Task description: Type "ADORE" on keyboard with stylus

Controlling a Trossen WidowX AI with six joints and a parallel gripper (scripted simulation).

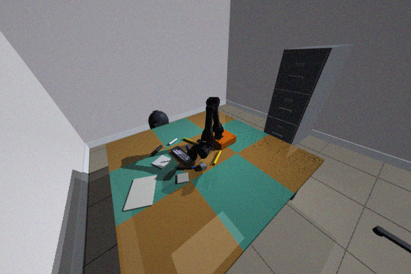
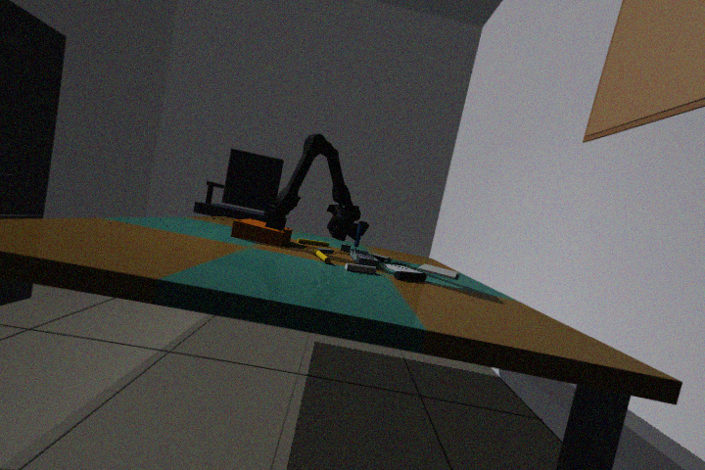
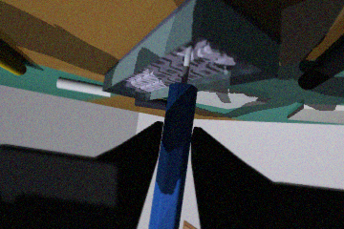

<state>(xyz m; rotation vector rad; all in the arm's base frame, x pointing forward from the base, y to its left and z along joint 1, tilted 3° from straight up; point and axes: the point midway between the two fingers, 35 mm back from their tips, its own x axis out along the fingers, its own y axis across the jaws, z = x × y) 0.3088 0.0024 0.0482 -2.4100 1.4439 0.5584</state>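
My gripper tip is 6 cm short of the blue pen, 8 cm to the right of it and 6 cm above it. Also, from my gripper tip: blue stylus 1 cm below; then white pad 15 cm ahead, 11 cm to the left, 7 cm below; then grey cube 1 cm behind, 14 cm to the left, 6 cm below.
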